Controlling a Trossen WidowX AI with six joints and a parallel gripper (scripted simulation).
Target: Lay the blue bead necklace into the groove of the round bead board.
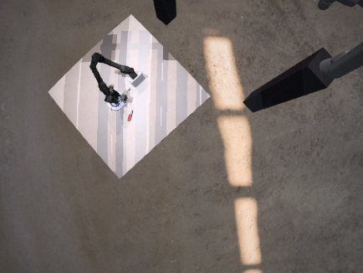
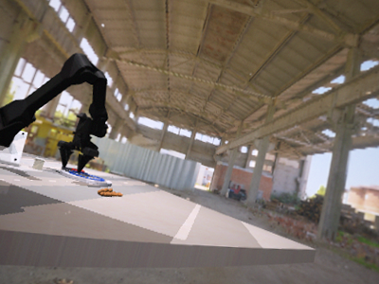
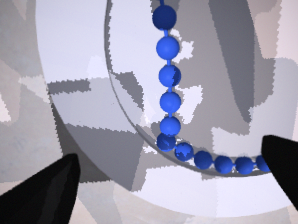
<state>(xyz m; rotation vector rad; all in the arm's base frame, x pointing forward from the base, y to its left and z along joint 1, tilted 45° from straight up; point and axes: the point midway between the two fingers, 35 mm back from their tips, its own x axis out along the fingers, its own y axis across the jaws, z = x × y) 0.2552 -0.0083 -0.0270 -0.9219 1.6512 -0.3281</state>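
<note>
The round white bead board lies 6 cm ahead of my gripper tip, 2 cm to the right of it and 1 cm below it. Also, from my gripper tip: small white block: 12 cm behind, 1 cm to the right; red pen-like object: 21 cm to the left, 8 cm ahead, 2 cm below.
</note>
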